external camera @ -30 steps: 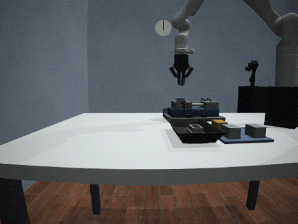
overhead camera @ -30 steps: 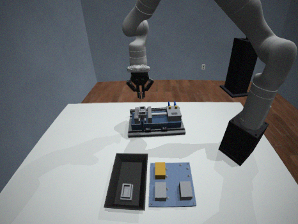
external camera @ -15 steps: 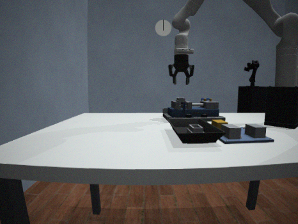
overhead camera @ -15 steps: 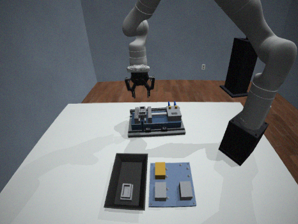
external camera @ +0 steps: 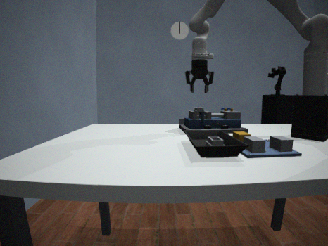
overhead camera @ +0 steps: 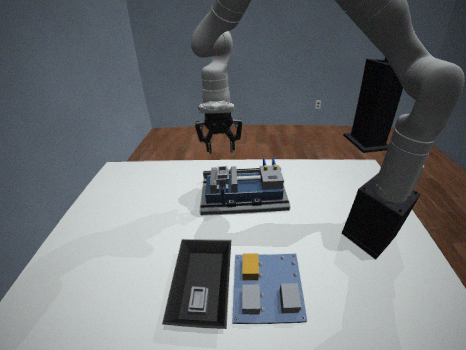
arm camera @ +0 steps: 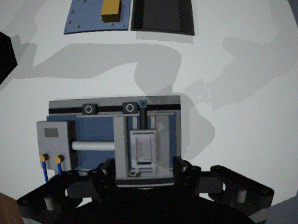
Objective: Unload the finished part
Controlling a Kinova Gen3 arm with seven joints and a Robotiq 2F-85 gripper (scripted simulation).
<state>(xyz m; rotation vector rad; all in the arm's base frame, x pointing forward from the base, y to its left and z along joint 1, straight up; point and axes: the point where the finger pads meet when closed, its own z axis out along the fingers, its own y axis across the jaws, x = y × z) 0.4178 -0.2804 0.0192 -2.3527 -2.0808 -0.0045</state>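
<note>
My gripper is now 7 cm past the blue vise, 1 cm to the right of it and 16 cm above it. Round my hand: blue plate 6 cm behind, 37 cm to the left, 20 cm below; then yellow block 3 cm behind, 32 cm to the left, 17 cm below.
</note>
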